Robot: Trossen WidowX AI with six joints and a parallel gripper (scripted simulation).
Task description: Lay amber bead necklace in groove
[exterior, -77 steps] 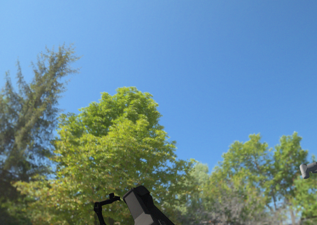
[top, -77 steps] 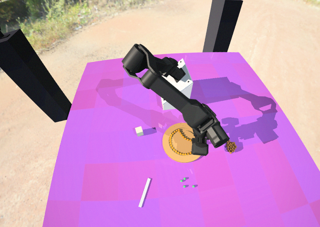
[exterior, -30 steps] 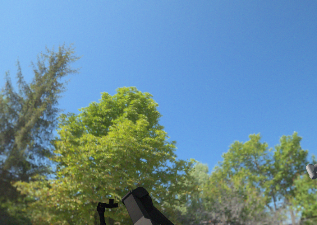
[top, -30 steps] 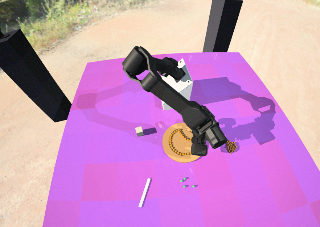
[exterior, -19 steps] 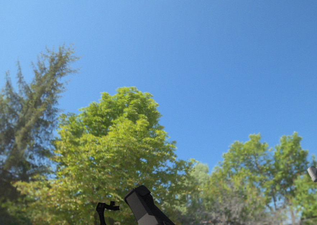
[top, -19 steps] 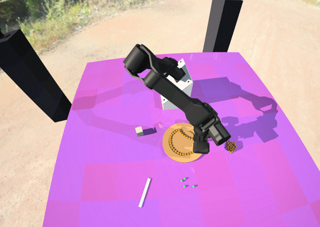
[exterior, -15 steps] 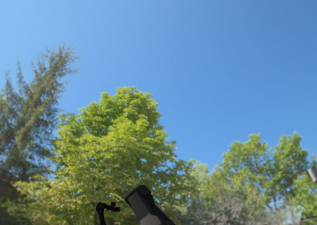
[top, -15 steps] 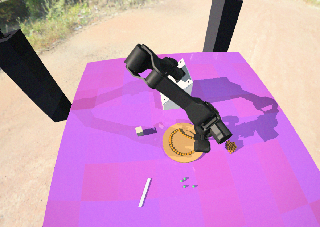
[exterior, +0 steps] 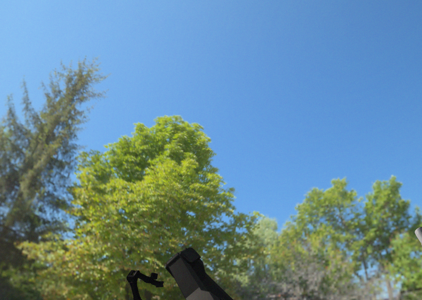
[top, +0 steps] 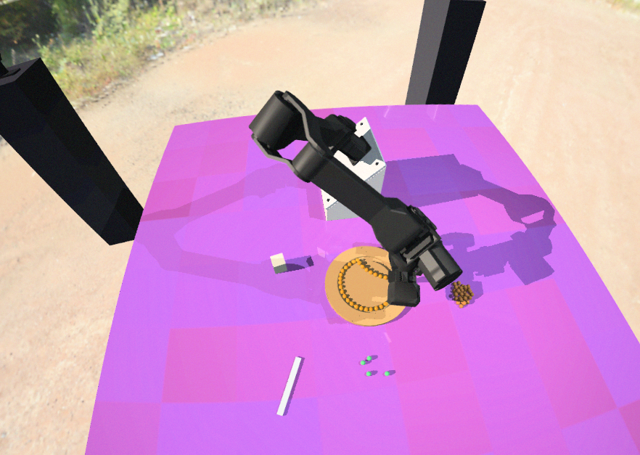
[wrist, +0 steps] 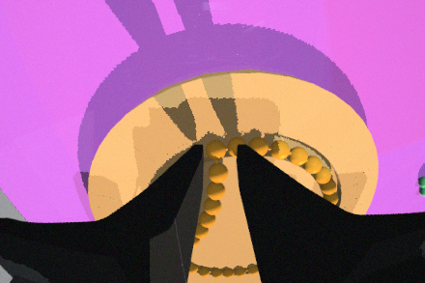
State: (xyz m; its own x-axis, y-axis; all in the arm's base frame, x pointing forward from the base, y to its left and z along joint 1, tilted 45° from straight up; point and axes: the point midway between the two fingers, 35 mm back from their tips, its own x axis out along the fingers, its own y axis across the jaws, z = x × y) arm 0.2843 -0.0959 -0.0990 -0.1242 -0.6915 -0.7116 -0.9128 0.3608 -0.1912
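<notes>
The round tan bead board lies 60 mm to the right of my gripper tip, 10 mm below it and 10 mm behind it. The rest, counted from my gripper tip: small cream cube (250 mm to the right, 110 mm behind); white bar (290 mm to the right, 160 mm ahead, 10 mm below).
</notes>
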